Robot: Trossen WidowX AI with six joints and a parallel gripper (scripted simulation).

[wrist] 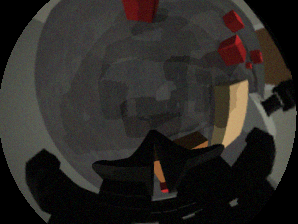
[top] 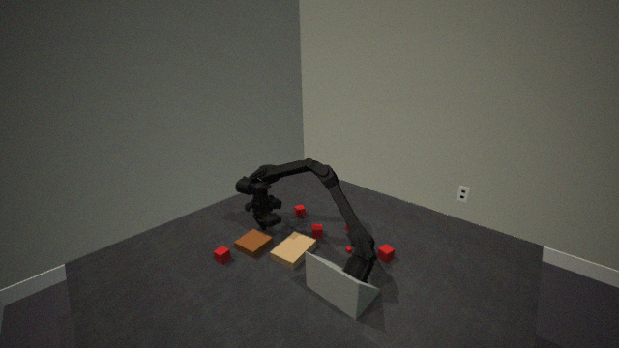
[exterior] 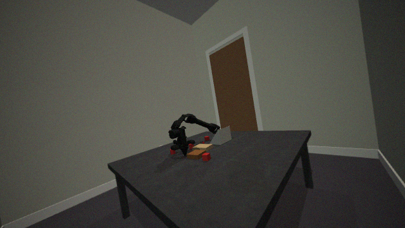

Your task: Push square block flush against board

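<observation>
The square block lies 80 mm to the left of my gripper tip, 50 mm behind it and 10 mm above it. Also, from my gripper tip: board: 190 mm behind, 10 mm above.
</observation>
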